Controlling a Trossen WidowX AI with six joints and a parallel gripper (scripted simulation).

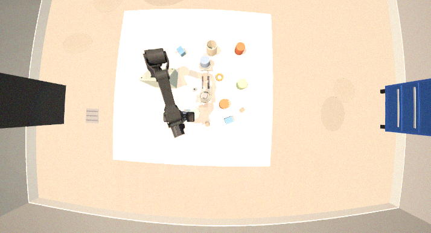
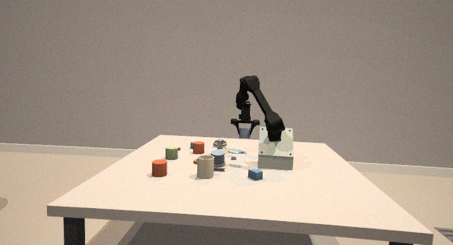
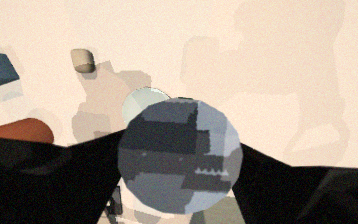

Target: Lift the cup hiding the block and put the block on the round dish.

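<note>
The grey block is 15 cm ahead of my gripper tip, 14 cm to the left of it and 2 cm below it. Round my gripper tip: pale round dish 5 cm ahead, 2 cm to the left, 11 cm below; green cylinder 41 cm ahead, 25 cm to the left, 7 cm below; nut 7 cm ahead, 21 cm to the left, 10 cm below.
</note>
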